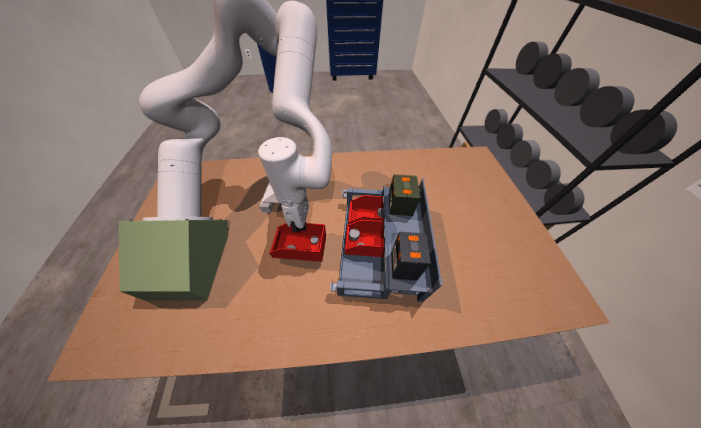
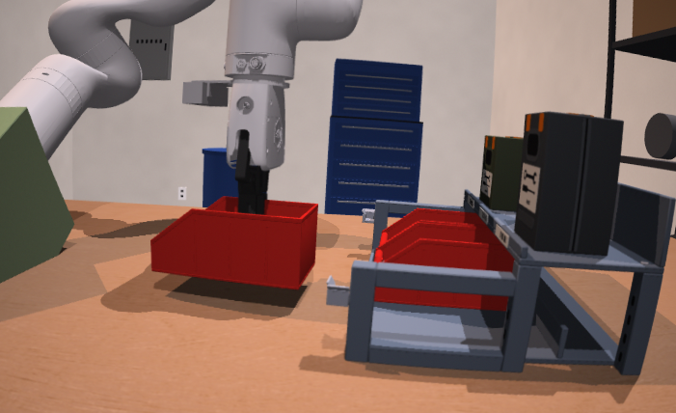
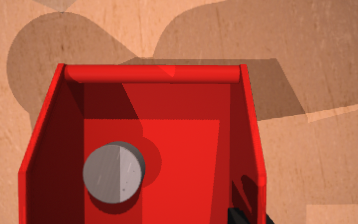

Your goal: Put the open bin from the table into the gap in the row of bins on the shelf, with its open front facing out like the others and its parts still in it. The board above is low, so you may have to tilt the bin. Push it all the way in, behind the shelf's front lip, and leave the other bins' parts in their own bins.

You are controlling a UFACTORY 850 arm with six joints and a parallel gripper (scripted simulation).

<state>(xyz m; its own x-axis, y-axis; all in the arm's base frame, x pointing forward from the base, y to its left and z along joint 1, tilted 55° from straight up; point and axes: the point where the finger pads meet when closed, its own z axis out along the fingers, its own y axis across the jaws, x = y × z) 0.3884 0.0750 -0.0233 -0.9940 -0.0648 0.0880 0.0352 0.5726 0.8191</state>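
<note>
My gripper is now 30 mm past the grey disc, 70 mm to the left of it and 50 mm above it. The rest, counted from my hand: grey shelf: 270 mm ahead, 20 mm to the right, 20 mm below.
</note>
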